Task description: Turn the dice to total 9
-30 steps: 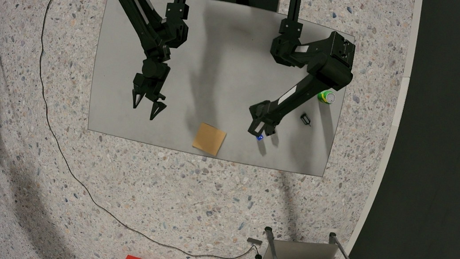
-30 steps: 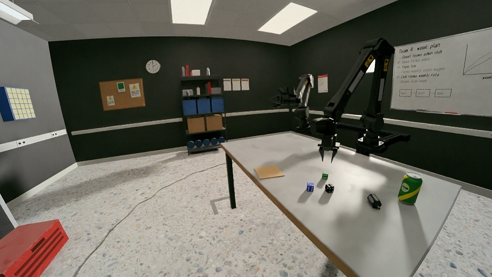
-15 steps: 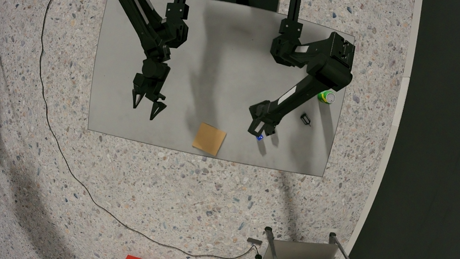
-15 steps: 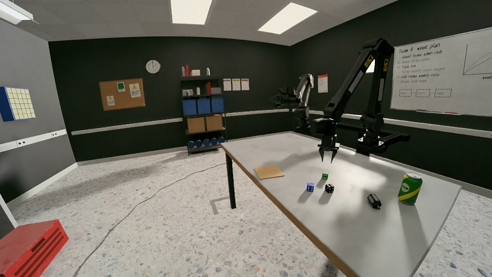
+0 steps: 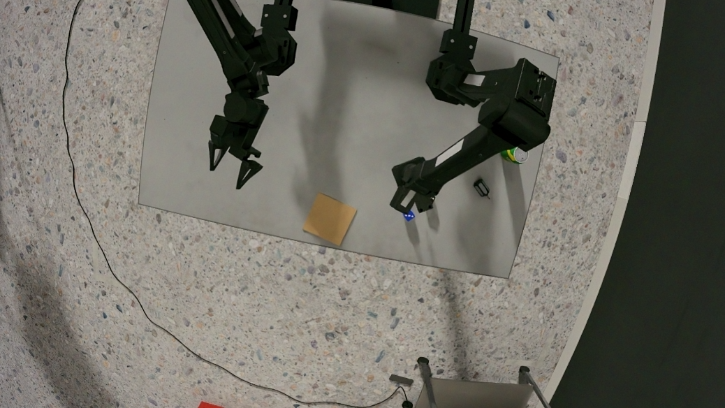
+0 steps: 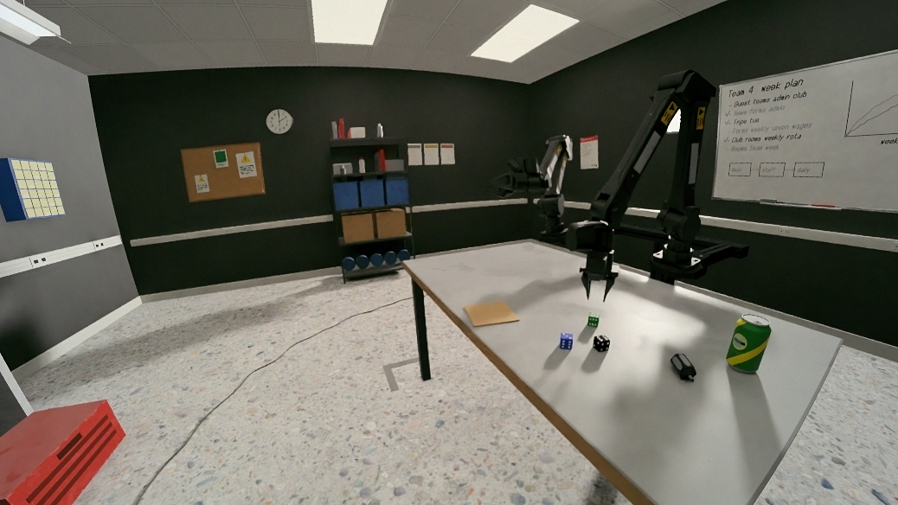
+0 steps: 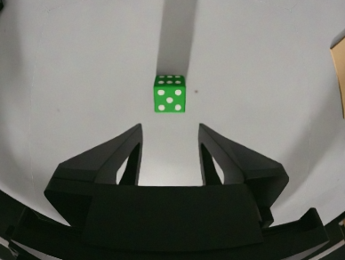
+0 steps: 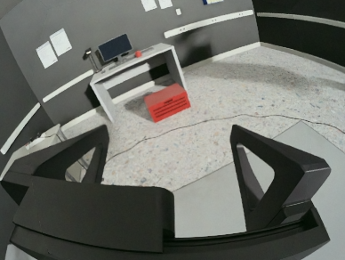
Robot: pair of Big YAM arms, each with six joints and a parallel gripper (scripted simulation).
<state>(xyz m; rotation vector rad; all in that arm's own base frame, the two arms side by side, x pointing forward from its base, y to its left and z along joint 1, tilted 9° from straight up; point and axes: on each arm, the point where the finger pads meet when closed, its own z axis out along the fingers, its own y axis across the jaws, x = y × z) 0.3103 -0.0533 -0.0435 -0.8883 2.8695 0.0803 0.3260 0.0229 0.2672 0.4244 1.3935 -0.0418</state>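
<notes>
Now: the green die 7 cm below my left hand. From my left hand the other things lie so: black die: 10 cm to the left, 9 cm ahead, 7 cm below; blue die: 15 cm ahead, 7 cm below, 4 cm to the left; brown square mat: 22 cm to the right, 22 cm ahead, 8 cm below.
</notes>
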